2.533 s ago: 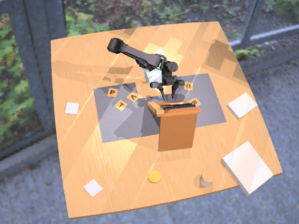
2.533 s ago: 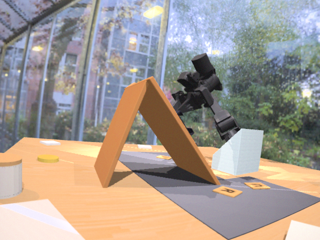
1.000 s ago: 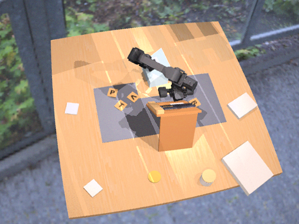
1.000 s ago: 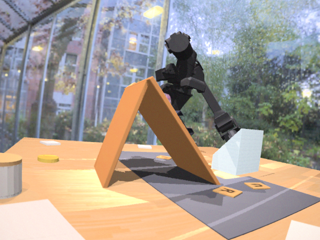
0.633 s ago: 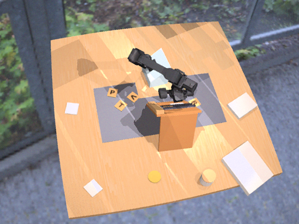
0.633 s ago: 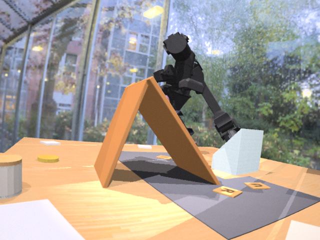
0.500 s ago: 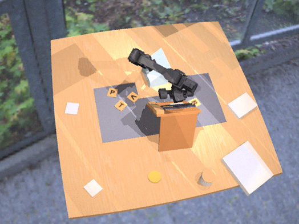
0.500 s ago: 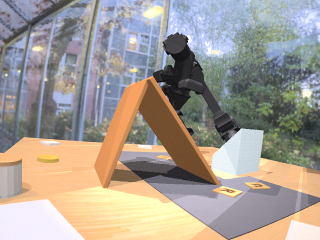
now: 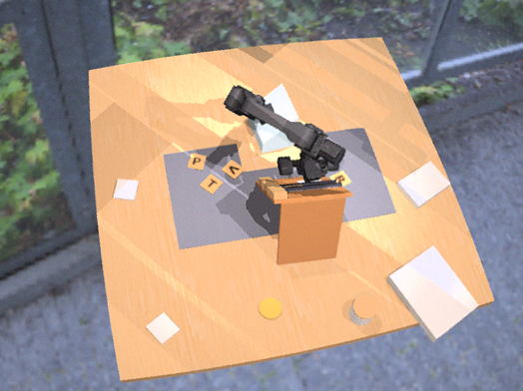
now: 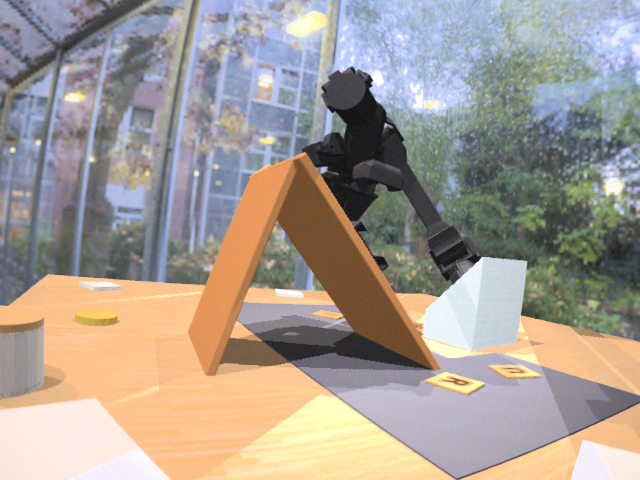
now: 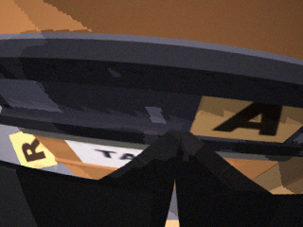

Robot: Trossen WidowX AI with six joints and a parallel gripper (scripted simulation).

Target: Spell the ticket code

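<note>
My gripper tip is 270 mm to the left of the t tile, 170 mm above it and 160 mm past it. Also, from my gripper tip: white ticket: 90 mm below, 50 mm to the left, 50 mm behind; then grey mat: 180 mm below, 150 mm behind, 30 mm to the right.
</note>
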